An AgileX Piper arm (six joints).
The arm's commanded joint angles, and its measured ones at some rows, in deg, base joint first. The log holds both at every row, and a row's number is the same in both.
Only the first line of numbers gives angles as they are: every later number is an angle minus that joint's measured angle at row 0.
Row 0, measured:
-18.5, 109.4, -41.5, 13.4, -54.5, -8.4
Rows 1 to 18, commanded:
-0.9, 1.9, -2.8, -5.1, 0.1, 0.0
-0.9, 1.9, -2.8, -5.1, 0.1, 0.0
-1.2, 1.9, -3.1, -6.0, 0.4, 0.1
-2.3, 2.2, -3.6, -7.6, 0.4, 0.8
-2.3, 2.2, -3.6, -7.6, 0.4, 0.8
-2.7, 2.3, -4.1, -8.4, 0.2, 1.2
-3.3, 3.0, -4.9, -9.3, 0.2, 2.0
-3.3, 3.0, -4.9, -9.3, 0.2, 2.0
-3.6, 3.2, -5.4, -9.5, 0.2, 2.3
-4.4, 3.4, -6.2, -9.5, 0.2, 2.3
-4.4, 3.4, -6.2, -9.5, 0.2, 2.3
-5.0, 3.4, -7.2, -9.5, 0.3, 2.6
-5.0, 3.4, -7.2, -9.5, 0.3, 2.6
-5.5, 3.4, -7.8, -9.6, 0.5, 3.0
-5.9, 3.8, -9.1, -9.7, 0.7, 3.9
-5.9, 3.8, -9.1, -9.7, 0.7, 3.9
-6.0, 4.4, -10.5, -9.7, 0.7, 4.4
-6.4, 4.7, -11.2, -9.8, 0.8, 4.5
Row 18, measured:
-7.1, 4.2, -7.3, -1.5, 3.1, 4.0
